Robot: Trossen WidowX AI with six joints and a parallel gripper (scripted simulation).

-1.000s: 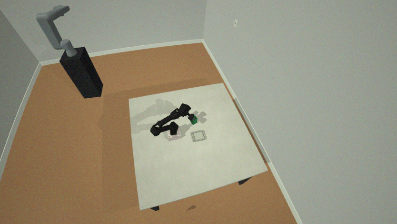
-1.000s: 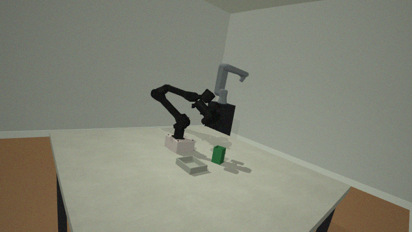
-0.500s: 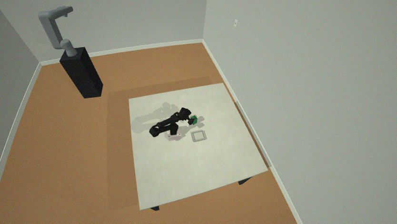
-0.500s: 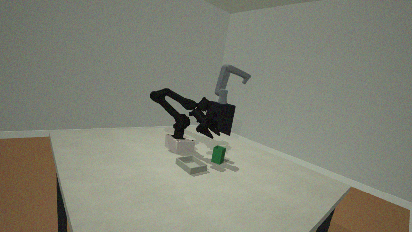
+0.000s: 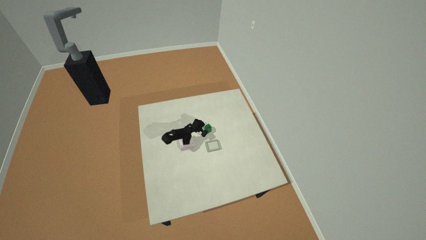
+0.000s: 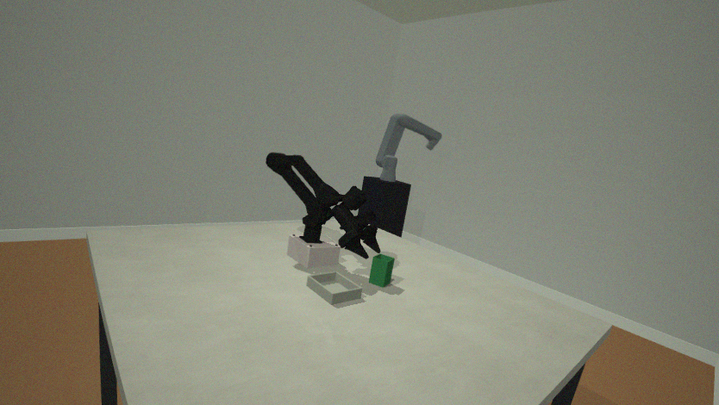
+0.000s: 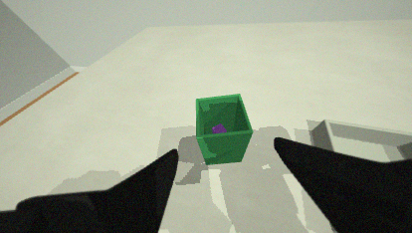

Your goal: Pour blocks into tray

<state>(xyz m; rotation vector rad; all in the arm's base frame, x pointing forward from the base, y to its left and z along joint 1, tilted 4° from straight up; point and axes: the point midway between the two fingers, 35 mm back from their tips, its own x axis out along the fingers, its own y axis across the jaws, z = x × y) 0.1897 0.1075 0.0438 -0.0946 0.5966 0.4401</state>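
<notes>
The purple block lies 4 cm below my gripper tip, 4 cm ahead of it and 2 cm to the left of it. Also, from my gripper tip: green block (7 cm below, 4 cm ahead, 1 cm to the left); then green cup (6 cm below, 3 cm ahead, 1 cm to the left); then orange block (6 cm below, 3 cm ahead, 1 cm to the left).
</notes>
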